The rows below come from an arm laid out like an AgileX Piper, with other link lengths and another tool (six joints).
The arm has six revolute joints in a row. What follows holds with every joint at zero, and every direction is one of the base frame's. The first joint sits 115.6 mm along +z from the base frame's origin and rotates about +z. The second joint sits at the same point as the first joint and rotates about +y. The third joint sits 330.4 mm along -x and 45.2 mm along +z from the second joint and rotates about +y. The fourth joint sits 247.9 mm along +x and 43.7 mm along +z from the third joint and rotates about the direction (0.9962, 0, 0.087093). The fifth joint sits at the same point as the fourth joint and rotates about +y. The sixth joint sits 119.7 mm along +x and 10.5 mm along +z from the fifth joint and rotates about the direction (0.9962, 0, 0.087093). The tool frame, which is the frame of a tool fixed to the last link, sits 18 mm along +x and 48 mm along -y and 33.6 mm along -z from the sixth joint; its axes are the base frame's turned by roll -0.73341, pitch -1.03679 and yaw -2.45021 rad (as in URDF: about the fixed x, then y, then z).
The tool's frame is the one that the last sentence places.
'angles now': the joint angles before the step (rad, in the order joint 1, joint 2, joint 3, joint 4, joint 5, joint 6). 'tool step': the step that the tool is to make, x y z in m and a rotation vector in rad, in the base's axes. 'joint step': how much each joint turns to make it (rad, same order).
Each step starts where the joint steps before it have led.
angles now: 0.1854, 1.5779, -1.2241, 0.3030, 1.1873, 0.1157
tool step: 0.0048, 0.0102, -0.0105, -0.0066, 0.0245, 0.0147
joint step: 0.0322, 0.0373, 0.0000, -0.0019, -0.0165, 0.0139
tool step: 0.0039, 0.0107, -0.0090, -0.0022, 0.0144, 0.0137
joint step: 0.0315, 0.0310, -0.0006, 0.0019, -0.0200, 0.0121
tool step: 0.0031, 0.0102, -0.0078, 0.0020, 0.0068, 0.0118
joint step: 0.0280, 0.0251, 0.0001, 0.0055, -0.0225, 0.0083
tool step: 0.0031, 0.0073, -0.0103, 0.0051, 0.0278, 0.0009
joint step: 0.0134, 0.0345, 0.0000, 0.0146, -0.0110, 0.0041
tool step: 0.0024, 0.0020, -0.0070, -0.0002, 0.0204, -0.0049
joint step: 0.0007, 0.0234, 0.0000, 0.0067, -0.0045, 0.0017
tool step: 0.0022, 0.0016, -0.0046, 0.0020, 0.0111, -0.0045
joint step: 0.0000, 0.0162, -0.0018, 0.0063, -0.0047, 0.0005
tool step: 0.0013, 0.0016, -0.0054, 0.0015, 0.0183, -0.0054
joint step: 0.0000, 0.0179, 0.0002, 0.0076, -0.0016, 0.0017
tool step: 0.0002, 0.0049, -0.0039, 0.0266, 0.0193, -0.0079
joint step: -0.0002, 0.0136, 0.0000, 0.0349, -0.0002, -0.0082
